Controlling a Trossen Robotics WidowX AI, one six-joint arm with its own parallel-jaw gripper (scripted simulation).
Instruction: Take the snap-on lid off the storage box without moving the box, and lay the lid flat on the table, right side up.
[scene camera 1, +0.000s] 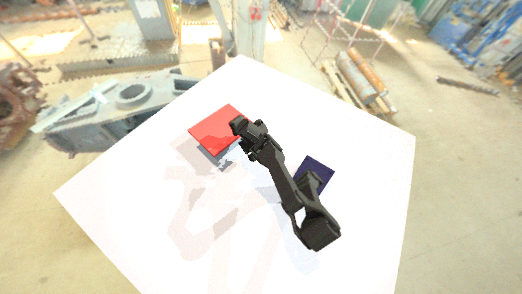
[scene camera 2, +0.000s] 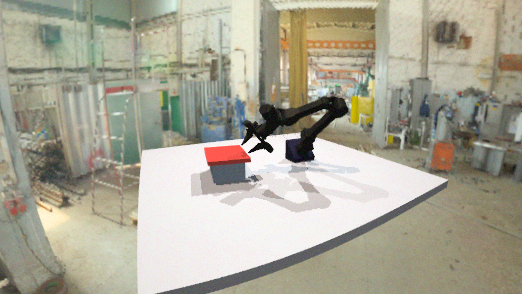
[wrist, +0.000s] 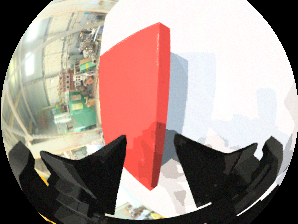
In view: my gripper (wrist: 150, 138), a lid (scene camera 1: 213, 133) and a storage box (wrist: 178, 77).
The lid also shows in scene camera 2 (scene camera 2: 223, 155) and in the wrist view (wrist: 134, 83).
